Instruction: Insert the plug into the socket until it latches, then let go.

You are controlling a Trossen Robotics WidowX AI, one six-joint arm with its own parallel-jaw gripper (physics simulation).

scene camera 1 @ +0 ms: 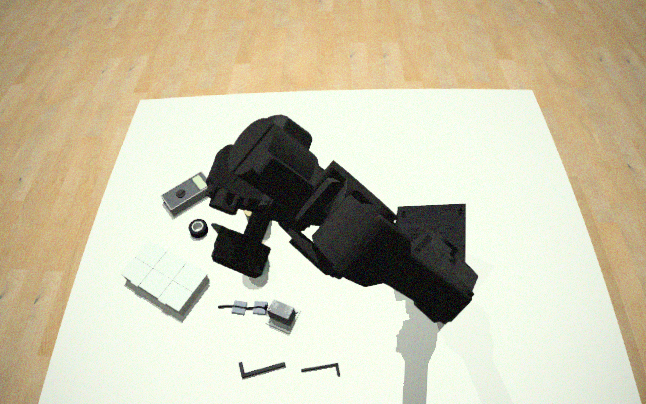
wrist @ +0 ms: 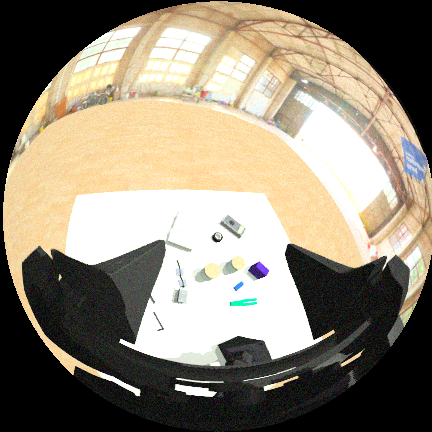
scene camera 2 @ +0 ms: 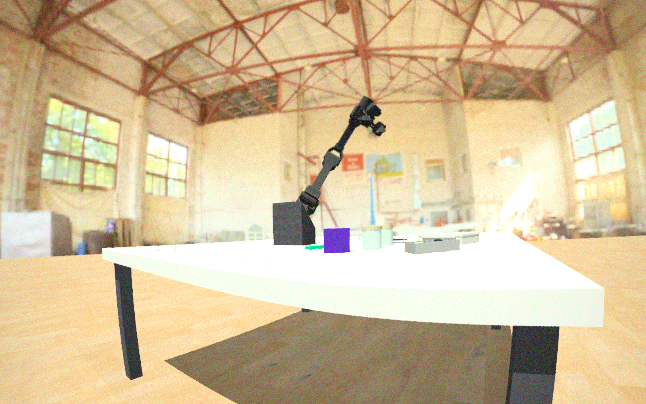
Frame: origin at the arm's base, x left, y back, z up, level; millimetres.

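Seen in the pictures: gripper, fingertip midpoint: (wrist: 227, 248) (scene camera 2: 378, 125); arm's base, link origin: (scene camera 1: 426, 246) (wrist: 244, 356) (scene camera 2: 297, 218).
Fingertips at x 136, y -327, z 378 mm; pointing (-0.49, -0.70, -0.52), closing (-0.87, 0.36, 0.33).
Offsets run from my fingertips to a thing's middle. "pt": to the spot under its first point.
A small grey block {dx -39, dy +9, dz -466 mm} (scene camera 1: 281, 310) (wrist: 181, 296) sits on a thin base on the table, and a dark cable {pt dx -64, dy -120, dz -484 mm} (scene camera 1: 224, 306) (wrist: 178, 264) runs to it through two pale clips. It looks like the socket or plug housing, but I cannot tell which part is which. A small blue piece {dx -299, dy +42, dz -482 mm} (wrist: 239, 286) lies apart from it in the wrist view; I cannot tell whether it is the plug. My gripper (wrist: 227, 248) is open and empty, raised high above the table. In scene camera 2 the gripper (scene camera 2: 375, 127) is far above the objects. The arm hides part of the table in scene camera 1.
A white tiled block {dx -136, dy -270, dz -471 mm} (scene camera 1: 166, 276) (wrist: 185, 230), a black ring-shaped part {pt dx -265, dy -219, dz -469 mm} (scene camera 1: 192, 230) and a grey meter {dx -390, dy -252, dz -474 mm} (scene camera 1: 184, 194) (wrist: 233, 226) lie on the table. Two lidded jars {dx -171, dy -52, dz -453 mm} (wrist: 212, 271) {dx -293, dy -52, dz -453 mm} (wrist: 237, 264), a purple block {dx -405, dy +13, dz -454 mm} (scene camera 2: 336, 240) (wrist: 259, 270), green tweezers {dx -283, dy +127, dz -482 mm} (wrist: 243, 302) and two hex keys {dx +71, dy -29, dz -484 mm} (scene camera 1: 263, 371) {dx +91, dy +94, dz -486 mm} (scene camera 1: 321, 368) are also there.
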